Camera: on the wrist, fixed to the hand. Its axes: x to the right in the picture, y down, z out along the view.
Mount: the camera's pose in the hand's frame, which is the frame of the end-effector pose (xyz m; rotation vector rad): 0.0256 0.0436 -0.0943 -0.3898 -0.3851 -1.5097
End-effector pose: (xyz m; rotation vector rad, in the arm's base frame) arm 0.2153 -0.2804 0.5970 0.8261 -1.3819 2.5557
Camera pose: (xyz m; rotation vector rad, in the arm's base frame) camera 0.1401 -0.2334 0.5371 1.4797 -0.6783 0.9781
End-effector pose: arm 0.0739 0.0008 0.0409 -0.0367 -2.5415 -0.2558
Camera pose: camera 0.1079 0.0249 0.1395 -1.7488 2.1693 1.3133
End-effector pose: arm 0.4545 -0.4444 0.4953 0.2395 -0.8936 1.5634
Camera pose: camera 0.4406 -0.3609 0.4299 0.7282 -0.8965 -0.0642
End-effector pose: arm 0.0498 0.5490 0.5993 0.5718 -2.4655 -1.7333
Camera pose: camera 0.0403 0.4688 0.6695 -1.3984 0.8352 1.4498
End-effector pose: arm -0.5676 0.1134 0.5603 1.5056 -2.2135 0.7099
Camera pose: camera -0.6155 0.1634 0.6419 2.4785 -0.7057 -0.4869
